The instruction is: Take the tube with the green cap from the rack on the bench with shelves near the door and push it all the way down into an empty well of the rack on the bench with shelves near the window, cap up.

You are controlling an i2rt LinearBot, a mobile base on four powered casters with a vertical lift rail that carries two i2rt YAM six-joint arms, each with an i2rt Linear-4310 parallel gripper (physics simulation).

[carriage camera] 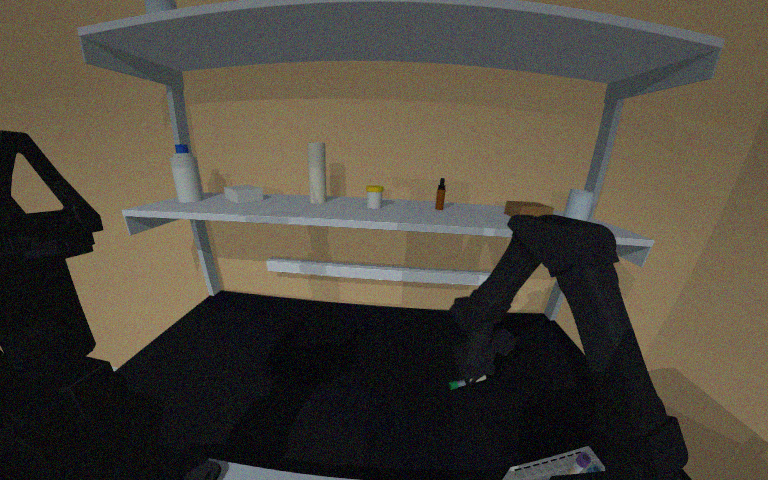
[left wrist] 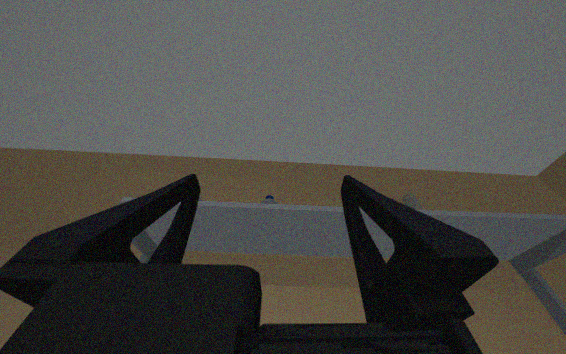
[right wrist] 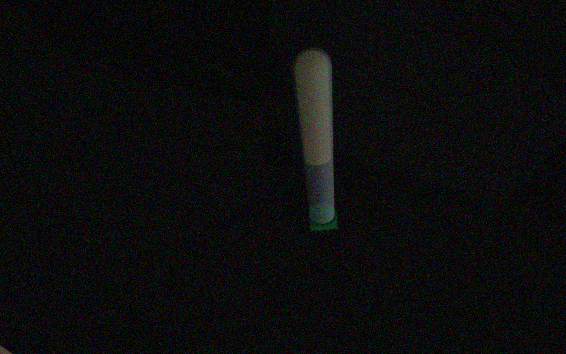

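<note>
The tube with the green cap (carriage camera: 461, 383) (right wrist: 316, 115) lies nearly level in my right gripper (carriage camera: 473, 380), above the black bench top. In the carriage view its cap points left; in the right wrist view its cap is at the lower end and its rounded bottom at the top. My right gripper is shut on it; its fingers are too dark to make out in the right wrist view. My left gripper (left wrist: 270, 182) is open and empty, under a shelf. A pale rack-like thing (carriage camera: 538, 469) with a purple cap is cut off at the lower right; its wells are unclear.
A grey shelf (carriage camera: 339, 218) spans the bench (carriage camera: 317, 333), with a blue-capped bottle (carriage camera: 186, 178), a tall cylinder (carriage camera: 317, 172), a yellow-lidded jar (carriage camera: 374, 198), a brown bottle (carriage camera: 440, 199) and boxes. Another shelf (carriage camera: 396, 33) hangs above. A pale surface (carriage camera: 271, 472) shows at the bottom.
</note>
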